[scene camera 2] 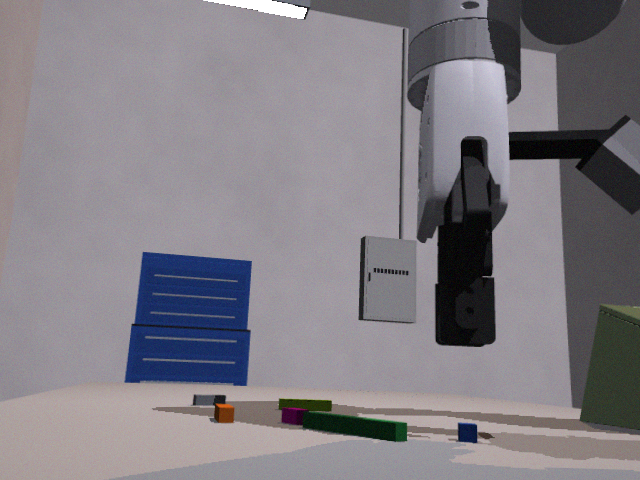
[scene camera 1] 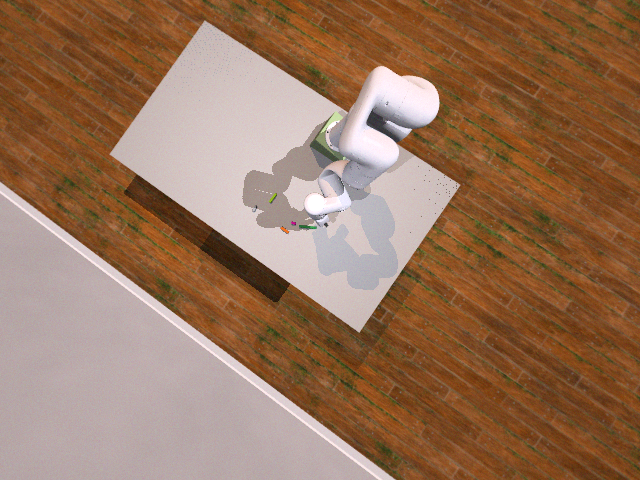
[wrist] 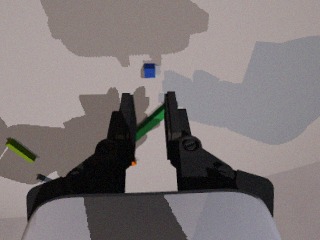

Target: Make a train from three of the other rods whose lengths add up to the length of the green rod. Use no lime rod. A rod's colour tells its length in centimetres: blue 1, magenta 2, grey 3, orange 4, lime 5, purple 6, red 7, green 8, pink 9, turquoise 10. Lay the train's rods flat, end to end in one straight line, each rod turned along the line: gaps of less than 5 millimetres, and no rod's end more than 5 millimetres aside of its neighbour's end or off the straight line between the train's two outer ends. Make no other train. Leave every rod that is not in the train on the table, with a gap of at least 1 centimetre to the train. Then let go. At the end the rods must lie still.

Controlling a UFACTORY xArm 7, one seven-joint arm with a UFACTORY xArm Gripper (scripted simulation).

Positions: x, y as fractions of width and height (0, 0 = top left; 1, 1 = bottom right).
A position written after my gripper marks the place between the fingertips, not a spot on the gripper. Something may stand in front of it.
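Note:
I can see a green rod (scene camera 2: 0.62, 0.90), and I can see my gripper too (scene camera 2: 0.72, 0.72). The wrist view has my gripper (wrist: 0.47, 0.45) as well.

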